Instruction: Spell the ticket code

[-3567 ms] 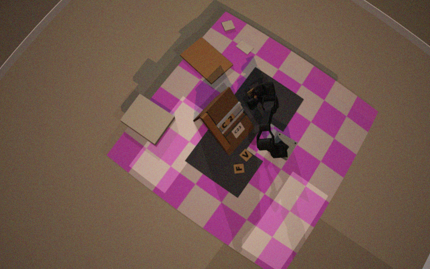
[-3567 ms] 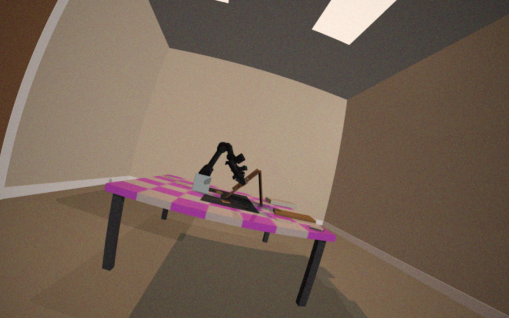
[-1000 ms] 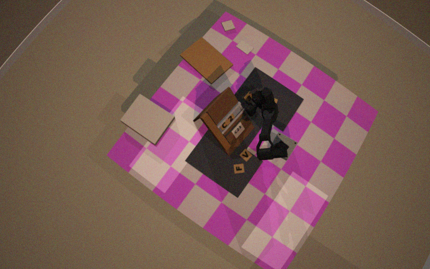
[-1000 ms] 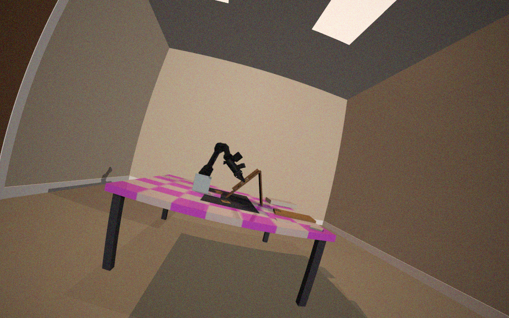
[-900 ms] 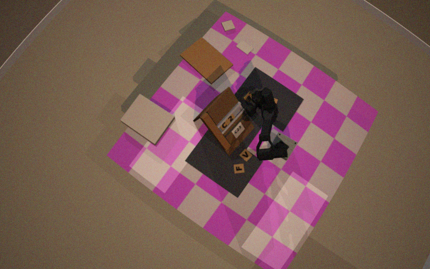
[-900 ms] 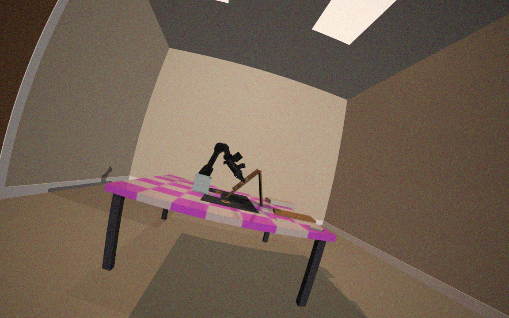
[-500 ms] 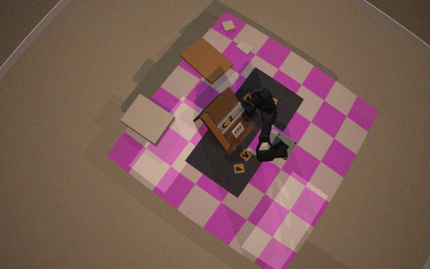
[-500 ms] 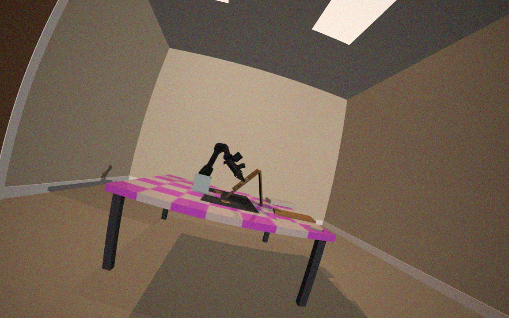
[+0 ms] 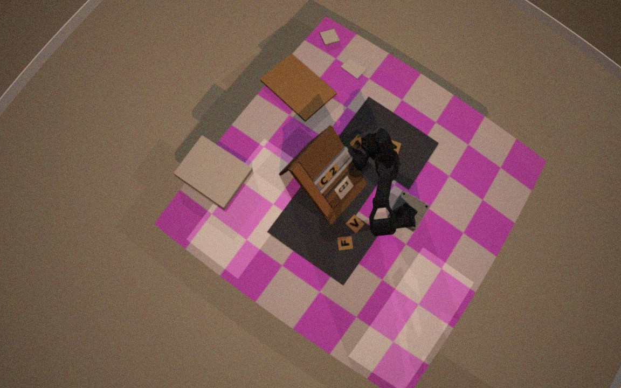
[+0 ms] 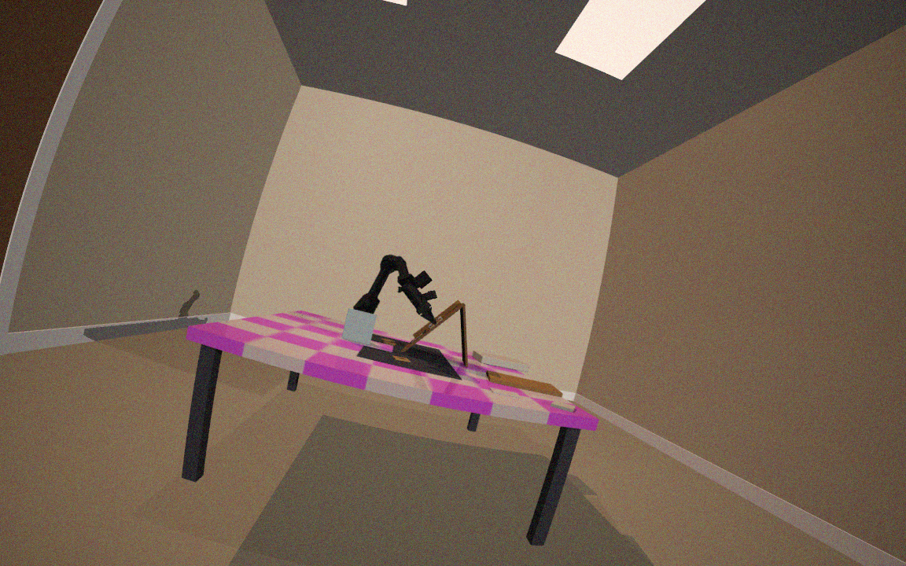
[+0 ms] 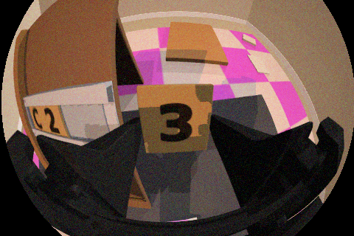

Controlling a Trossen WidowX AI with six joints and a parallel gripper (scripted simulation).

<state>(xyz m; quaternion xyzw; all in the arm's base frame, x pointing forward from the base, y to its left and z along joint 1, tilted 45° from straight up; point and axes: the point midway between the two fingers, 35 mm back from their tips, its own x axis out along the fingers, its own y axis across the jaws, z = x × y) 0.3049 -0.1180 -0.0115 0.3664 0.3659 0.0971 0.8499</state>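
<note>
My gripper tip is 150 mm to the right of the 2 tile and 20 mm short of it. The rest, counted from my gripper tip: c tile (210 mm to the left, 20 mm ahead); white ticket (160 mm to the left, 90 mm below, 50 mm behind); 3 tile (right at my gripper tip).
</note>
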